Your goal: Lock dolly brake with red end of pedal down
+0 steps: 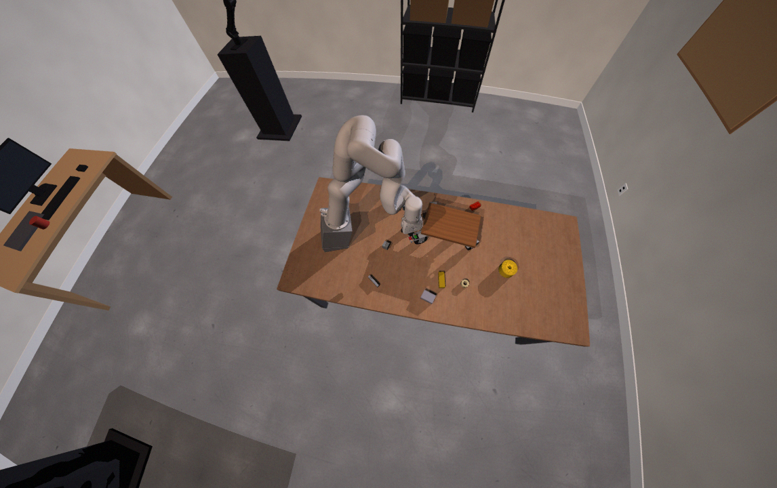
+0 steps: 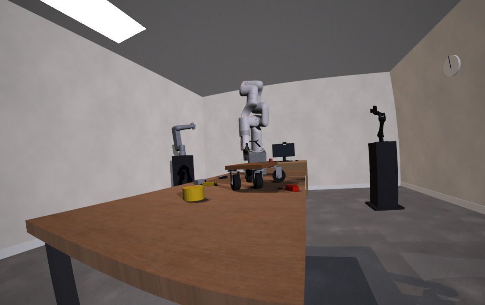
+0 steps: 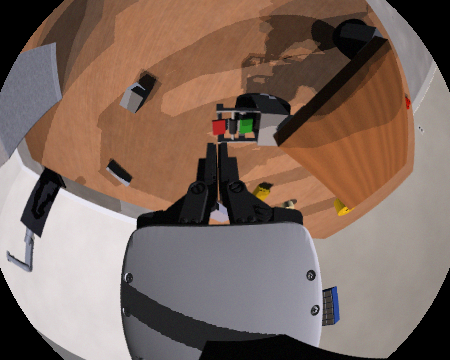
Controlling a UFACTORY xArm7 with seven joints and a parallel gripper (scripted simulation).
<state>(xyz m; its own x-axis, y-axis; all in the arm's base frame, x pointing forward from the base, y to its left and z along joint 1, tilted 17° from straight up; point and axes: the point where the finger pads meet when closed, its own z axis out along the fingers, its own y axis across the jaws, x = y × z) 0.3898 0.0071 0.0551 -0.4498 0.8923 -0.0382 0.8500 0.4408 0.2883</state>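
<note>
Now: the brake pedal 8 cm below my hand, 1 cm to the left of it and 1 cm ahead of it. Also, from my hand: yellow bar (20 cm ahead, 19 cm to the right, 15 cm below); red brick (37 cm ahead, 32 cm to the left, 14 cm below); grey box (29 cm to the right, 15 cm below, 14 cm ahead).
</note>
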